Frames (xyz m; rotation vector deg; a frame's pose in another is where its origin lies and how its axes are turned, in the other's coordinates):
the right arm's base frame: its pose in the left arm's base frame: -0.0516 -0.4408 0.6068 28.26 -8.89 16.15
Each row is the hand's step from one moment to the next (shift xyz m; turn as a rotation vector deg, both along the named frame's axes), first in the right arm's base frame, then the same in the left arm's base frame.
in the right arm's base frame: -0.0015 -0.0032 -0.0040 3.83 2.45 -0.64
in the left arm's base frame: -0.0001 -0.0011 -0.0052 2.95 3.25 1.35
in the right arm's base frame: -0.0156 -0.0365 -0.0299 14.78 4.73 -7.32
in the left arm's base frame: -0.0014 -0.0198 -0.0456 13.18 10.93 -1.11
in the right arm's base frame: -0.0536 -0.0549 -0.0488 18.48 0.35 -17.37
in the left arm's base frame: -0.0304 -0.0348 -0.0783 18.81 12.97 -11.01
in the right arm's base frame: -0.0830 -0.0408 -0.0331 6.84 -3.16 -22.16
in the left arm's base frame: -0.0639 -0.0373 -0.0647 9.20 9.68 -19.22
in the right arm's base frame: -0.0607 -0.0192 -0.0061 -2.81 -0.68 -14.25
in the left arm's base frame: -0.0513 -0.0271 -0.0268 -1.34 5.72 -13.30
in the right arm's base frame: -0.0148 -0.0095 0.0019 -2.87 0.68 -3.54
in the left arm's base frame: -0.0113 -0.0123 -0.0057 -2.65 1.64 -3.39
